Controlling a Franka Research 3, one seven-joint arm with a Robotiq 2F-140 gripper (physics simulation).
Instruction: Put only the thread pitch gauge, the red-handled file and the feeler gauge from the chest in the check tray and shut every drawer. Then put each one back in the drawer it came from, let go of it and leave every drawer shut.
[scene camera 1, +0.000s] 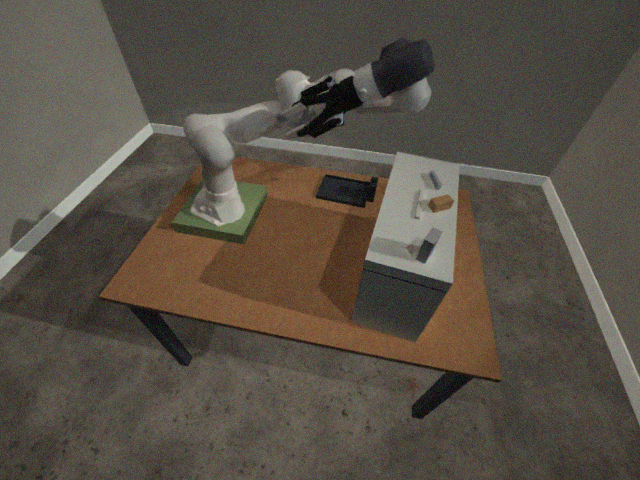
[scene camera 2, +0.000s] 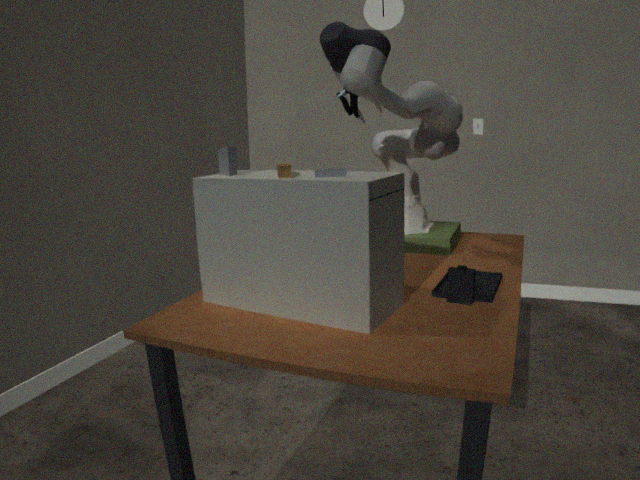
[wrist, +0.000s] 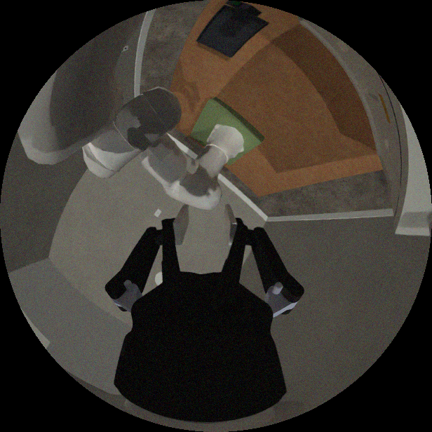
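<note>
My gripper (scene camera 1: 298, 118) (scene camera 2: 355, 114) (wrist: 206, 212) is partly open with no object between its fingers. It hangs high in the air, above and away from the tray and the chest. The chest (scene camera 1: 390, 222) (scene camera 2: 289, 248) (wrist: 417, 185) is a pale grey box with a darker side. No drawer is seen sticking out of its front, which the wrist view shows at a steep slant. The dark check tray (scene camera 1: 338, 191) (scene camera 2: 488, 285) (wrist: 230, 30) lies on the table; no tool can be made out in it. The thread pitch gauge, red-handled file and feeler gauge do not show.
On the chest top are a blue-grey rod (scene camera 1: 435, 179) (scene camera 2: 330, 172), a thin pale piece (scene camera 1: 416, 205), an orange block (scene camera 1: 440, 203) (scene camera 2: 284, 170) and a grey box (scene camera 1: 429, 245) (scene camera 2: 227, 161). A dark block (scene camera 1: 371, 189) is at the tray's chest-side end. The arm stands on a green base (scene camera 1: 253, 198).
</note>
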